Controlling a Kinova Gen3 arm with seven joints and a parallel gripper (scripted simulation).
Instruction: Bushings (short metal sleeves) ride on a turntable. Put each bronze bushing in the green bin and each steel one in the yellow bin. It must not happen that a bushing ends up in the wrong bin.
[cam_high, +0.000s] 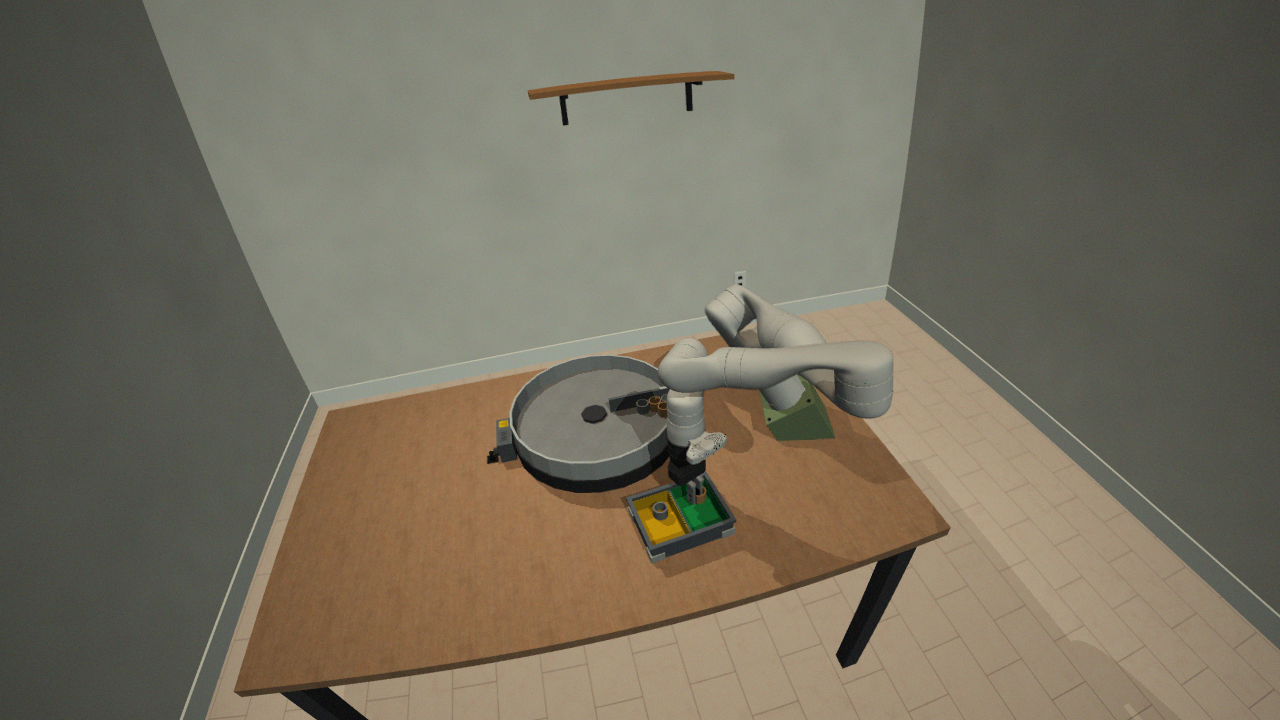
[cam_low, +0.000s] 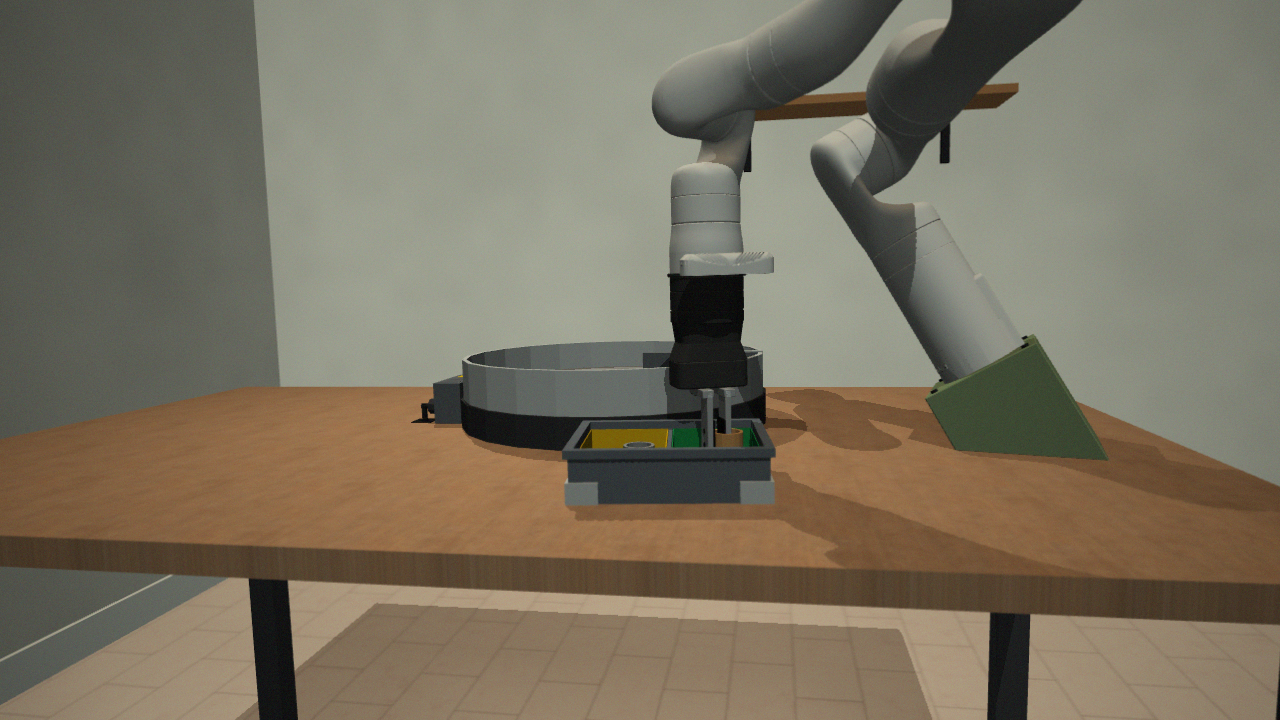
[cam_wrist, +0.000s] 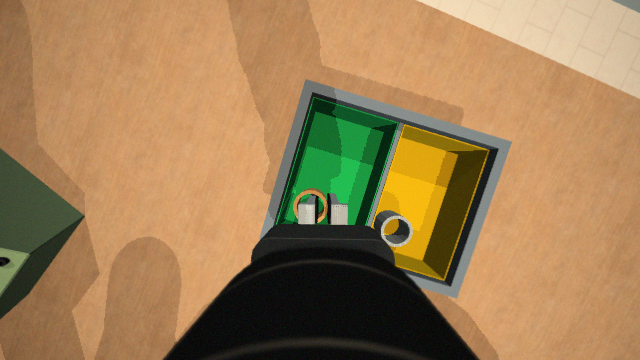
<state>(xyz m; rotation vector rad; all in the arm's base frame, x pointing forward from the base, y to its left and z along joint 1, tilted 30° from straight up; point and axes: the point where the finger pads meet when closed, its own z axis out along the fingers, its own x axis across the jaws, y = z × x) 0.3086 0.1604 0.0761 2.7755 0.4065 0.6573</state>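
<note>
My gripper is now 5 cm short of the bin, 3 cm to the right of it and 2 cm above it. The rest, counted from my hand: grey turntable (34 cm to the right, 12 cm ahead, 1 cm above).
</note>
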